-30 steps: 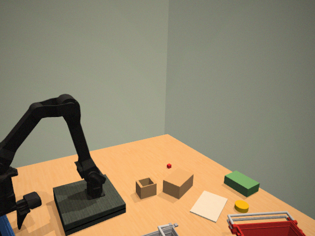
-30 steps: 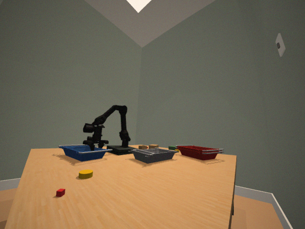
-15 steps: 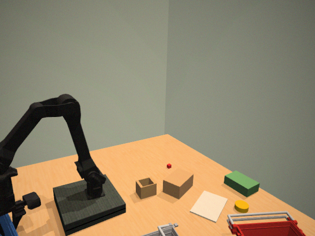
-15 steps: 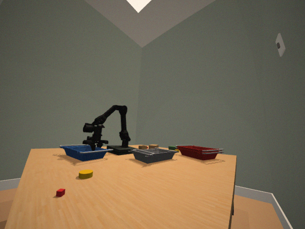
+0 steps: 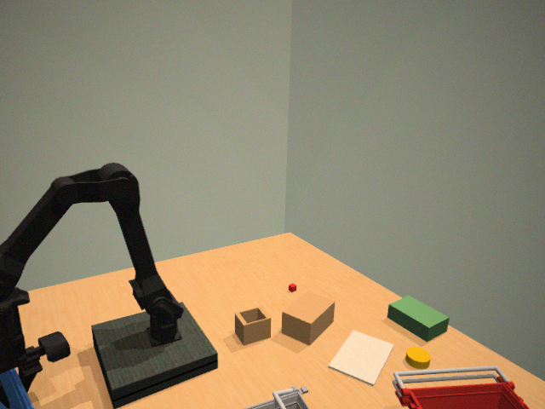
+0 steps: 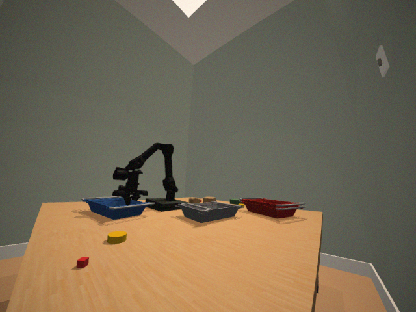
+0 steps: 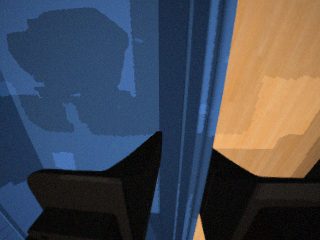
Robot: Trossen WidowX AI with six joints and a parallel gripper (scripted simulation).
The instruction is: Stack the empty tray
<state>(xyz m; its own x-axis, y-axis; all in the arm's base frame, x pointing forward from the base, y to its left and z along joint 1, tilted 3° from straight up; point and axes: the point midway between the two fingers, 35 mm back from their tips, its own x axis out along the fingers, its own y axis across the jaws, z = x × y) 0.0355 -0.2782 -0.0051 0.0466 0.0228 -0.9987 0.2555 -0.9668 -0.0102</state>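
Right now my gripper tip is 2 cm short of the blue tray, 8 cm to the left of it and 3 cm below it. Also, from my gripper tip: brown box: 48 cm to the left; then red block: 50 cm ahead, 24 cm to the right, 1 cm below; then brown block: 3 cm ahead, 62 cm to the left, 2 cm above.
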